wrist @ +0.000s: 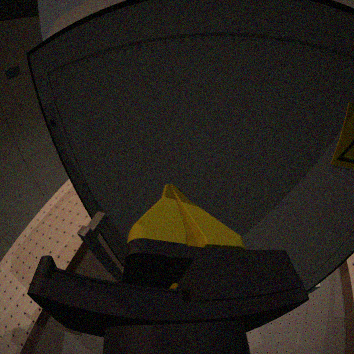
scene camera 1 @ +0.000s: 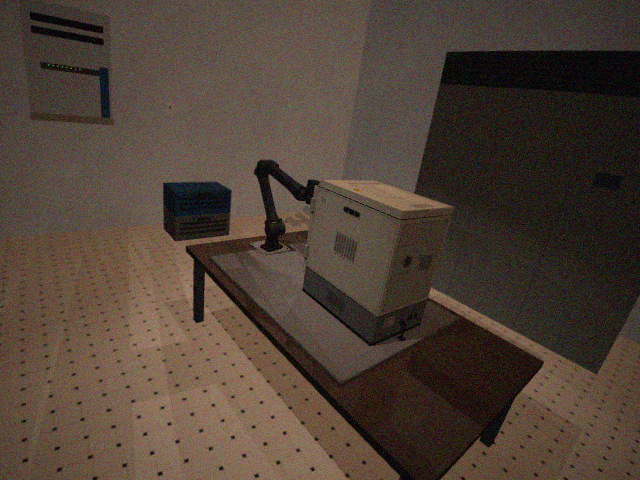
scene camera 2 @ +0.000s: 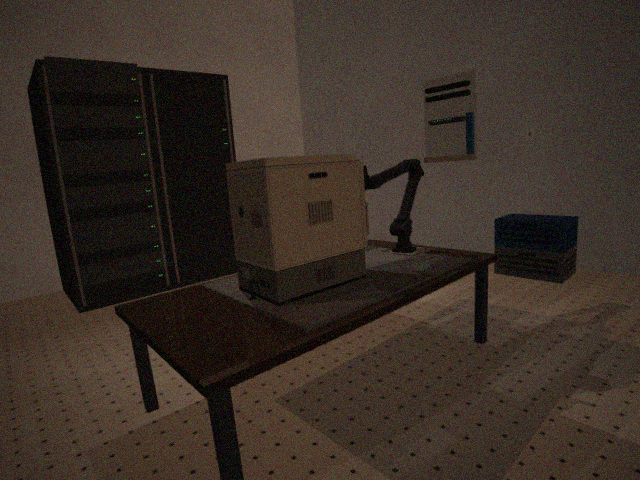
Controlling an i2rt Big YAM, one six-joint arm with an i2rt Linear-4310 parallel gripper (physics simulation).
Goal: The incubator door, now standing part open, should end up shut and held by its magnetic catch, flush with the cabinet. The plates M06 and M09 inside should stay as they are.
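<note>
The incubator stands on the table with its back and one side toward the scene cameras, so its front is hidden there. In the wrist view the dark face of the door fills most of the picture, with a grey handle at lower left and part of a yellow warning label at right. Whether the door is flush or caught cannot be told. My gripper is shut and empty, its yellow fingertips together in front of the door face; contact is unclear. Plates M06 and M09 do not show.
The arm rises from its base at the table's far end and reaches to the incubator's front. The table bears a grey mat. Dark racks and a blue-topped crate stand beyond the table.
</note>
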